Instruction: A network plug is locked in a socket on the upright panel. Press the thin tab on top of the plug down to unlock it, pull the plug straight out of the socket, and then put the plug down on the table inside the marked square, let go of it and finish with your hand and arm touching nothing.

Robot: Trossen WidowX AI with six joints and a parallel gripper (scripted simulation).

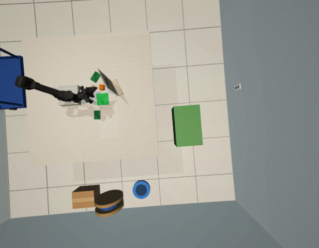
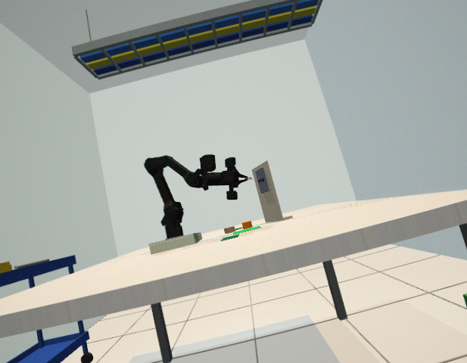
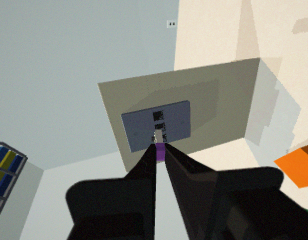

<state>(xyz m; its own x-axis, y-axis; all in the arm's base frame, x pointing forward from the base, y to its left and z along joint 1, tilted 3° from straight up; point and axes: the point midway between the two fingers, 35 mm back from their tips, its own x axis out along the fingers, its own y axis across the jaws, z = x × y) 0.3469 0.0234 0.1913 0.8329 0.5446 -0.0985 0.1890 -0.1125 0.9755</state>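
Now: the bright green marked square 6 cm behind my gripper tip, 5 cm to the right of it and 22 cm below it. Also, from my gripper tip: network plug: 1 cm ahead; then orange block: 6 cm behind, 7 cm to the left, 21 cm below; then upright panel: 8 cm ahead, 6 cm to the left, 10 cm below.
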